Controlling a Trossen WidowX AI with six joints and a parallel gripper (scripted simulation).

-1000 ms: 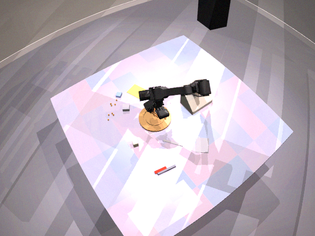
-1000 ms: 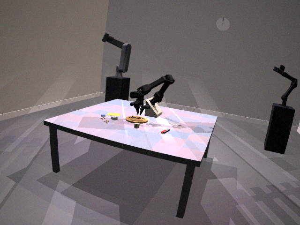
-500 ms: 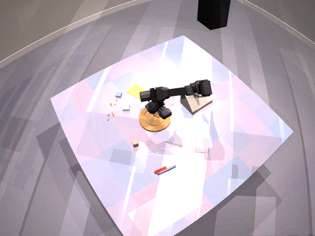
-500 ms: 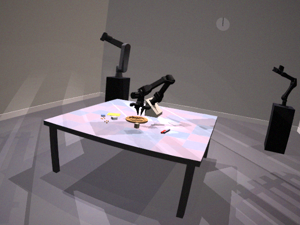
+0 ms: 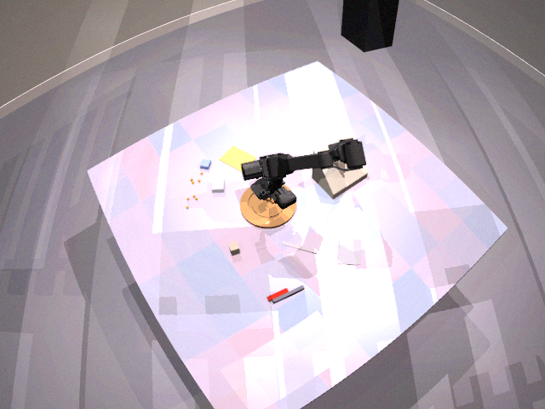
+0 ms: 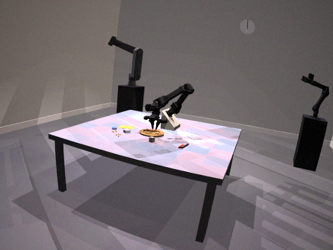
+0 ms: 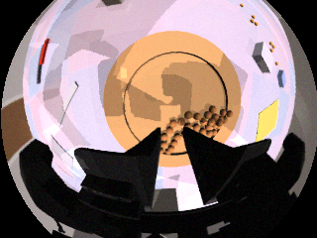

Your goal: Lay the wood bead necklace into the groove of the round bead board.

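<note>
Now: the round bead board 2 cm ahead of my gripper tip, 1 cm to the right of it and 2 cm below it. The rest, counted from my gripper tip: cream cube 20 cm ahead, 10 cm to the left, 1 cm below; then white block 15 cm ahead, 17 cm to the right, 2 cm below; then thin rod 1 cm ahead, 20 cm to the left, 3 cm below.
</note>
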